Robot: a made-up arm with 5 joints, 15 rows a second.
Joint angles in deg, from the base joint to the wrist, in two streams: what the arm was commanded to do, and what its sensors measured. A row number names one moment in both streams.
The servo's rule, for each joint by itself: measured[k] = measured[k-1] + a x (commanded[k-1-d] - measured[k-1]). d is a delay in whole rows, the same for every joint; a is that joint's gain. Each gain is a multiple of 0.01, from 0.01 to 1. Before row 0 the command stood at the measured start. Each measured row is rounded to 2 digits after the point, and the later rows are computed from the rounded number. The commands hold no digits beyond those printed.
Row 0, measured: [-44.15 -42.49 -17.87 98.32 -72.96]
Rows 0 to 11, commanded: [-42.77 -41.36 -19.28 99.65 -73.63]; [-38.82 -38.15 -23.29 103.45 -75.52]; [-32.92 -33.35 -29.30 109.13 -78.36]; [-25.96 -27.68 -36.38 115.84 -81.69]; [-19.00 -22.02 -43.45 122.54 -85.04]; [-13.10 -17.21 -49.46 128.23 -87.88]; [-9.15 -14.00 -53.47 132.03 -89.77]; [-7.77 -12.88 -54.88 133.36 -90.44]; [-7.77 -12.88 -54.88 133.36 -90.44]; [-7.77 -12.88 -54.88 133.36 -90.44]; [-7.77 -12.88 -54.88 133.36 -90.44]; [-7.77 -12.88 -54.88 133.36 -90.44]
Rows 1 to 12, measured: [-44.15 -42.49 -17.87 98.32 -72.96]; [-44.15 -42.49 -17.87 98.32 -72.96]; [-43.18 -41.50 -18.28 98.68 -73.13]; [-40.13 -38.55 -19.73 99.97 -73.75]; [-35.08 -33.97 -22.51 102.44 -74.95]; [-28.70 -28.43 -26.53 106.06 -76.70]; [-21.91 -22.79 -31.44 110.51 -78.87]; [-15.74 -17.88 -36.67 115.29 -81.21]; [-11.13 -14.47 -41.54 119.81 -83.44]; [-8.78 -13.07 -45.41 123.47 -85.26]; [-8.07 -12.90 -48.16 126.14 -86.61]; [-7.86 -12.88 -50.11 128.09 -87.61]
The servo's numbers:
d 2
a 0.70 0.88 0.29 0.27 0.26

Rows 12 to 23, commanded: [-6.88 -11.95 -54.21 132.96 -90.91]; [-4.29 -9.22 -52.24 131.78 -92.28]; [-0.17 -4.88 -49.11 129.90 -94.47]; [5.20 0.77 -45.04 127.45 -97.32]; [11.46 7.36 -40.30 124.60 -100.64]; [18.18 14.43 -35.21 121.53 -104.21]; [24.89 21.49 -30.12 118.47 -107.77]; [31.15 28.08 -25.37 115.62 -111.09]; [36.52 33.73 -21.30 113.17 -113.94]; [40.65 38.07 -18.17 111.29 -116.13]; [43.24 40.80 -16.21 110.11 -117.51]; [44.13 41.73 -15.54 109.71 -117.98]
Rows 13 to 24, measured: [-7.80 -12.88 -51.49 129.51 -88.35]; [-7.78 -12.88 -52.47 130.55 -88.89]; [-7.15 -12.06 -52.97 131.20 -89.42]; [-5.15 -9.56 -52.76 131.36 -90.16]; [-1.66 -5.44 -51.70 130.97 -91.28]; [3.14 0.02 -49.77 130.02 -92.85]; [8.96 6.48 -47.02 128.56 -94.88]; [15.41 13.48 -43.60 126.66 -97.31]; [22.05 20.53 -39.69 124.45 -100.03]; [28.42 27.17 -35.54 122.07 -102.91]; [34.09 32.94 -31.41 119.67 -105.78]; [38.68 37.45 -27.57 117.41 -108.47]
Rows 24 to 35, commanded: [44.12 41.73 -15.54 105.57 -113.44]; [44.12 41.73 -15.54 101.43 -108.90]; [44.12 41.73 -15.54 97.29 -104.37]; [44.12 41.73 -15.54 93.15 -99.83]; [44.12 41.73 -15.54 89.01 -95.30]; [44.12 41.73 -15.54 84.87 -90.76]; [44.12 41.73 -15.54 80.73 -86.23]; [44.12 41.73 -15.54 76.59 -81.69]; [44.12 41.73 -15.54 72.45 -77.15]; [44.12 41.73 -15.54 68.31 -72.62]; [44.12 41.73 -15.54 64.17 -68.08]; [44.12 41.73 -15.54 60.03 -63.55]
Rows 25 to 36, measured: [41.87 40.40 -24.28 115.44 -110.82]; [43.45 41.57 -21.75 113.89 -112.68]; [43.92 41.71 -19.95 111.64 -112.88]; [44.06 41.73 -18.67 108.88 -111.85]; [44.10 41.73 -17.76 105.75 -109.91]; [44.11 41.73 -17.12 102.35 -107.29]; [44.12 41.73 -16.66 98.75 -104.17]; [44.12 41.73 -16.34 95.00 -100.68]; [44.12 41.73 -16.11 91.15 -96.92]; [44.12 41.73 -15.94 87.22 -92.96]; [44.12 41.73 -15.82 83.23 -88.85]; [44.12 41.73 -15.74 79.20 -84.63]
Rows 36 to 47, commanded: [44.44 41.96 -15.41 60.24 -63.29]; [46.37 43.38 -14.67 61.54 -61.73]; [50.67 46.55 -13.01 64.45 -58.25]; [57.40 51.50 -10.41 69.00 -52.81]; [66.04 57.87 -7.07 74.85 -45.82]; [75.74 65.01 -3.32 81.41 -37.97]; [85.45 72.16 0.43 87.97 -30.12]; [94.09 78.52 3.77 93.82 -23.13]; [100.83 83.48 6.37 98.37 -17.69]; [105.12 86.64 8.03 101.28 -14.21]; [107.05 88.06 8.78 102.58 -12.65]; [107.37 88.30 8.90 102.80 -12.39]
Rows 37 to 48, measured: [44.12 41.73 -15.68 75.14 -80.33]; [44.12 41.73 -15.64 71.06 -75.97]; [44.34 41.93 -15.57 68.14 -72.67]; [45.76 43.21 -15.31 66.36 -69.83]; [49.20 46.15 -14.64 65.84 -66.82]; [54.94 50.86 -13.41 66.69 -63.18]; [62.71 57.03 -11.57 68.89 -58.67]; [71.83 64.05 -9.18 72.27 -53.29]; [81.36 71.19 -6.39 76.51 -47.27]; [90.27 77.64 -3.44 81.18 -40.99]; [97.66 82.78 -0.60 85.82 -34.93]; [102.88 86.18 1.90 89.99 -29.54]
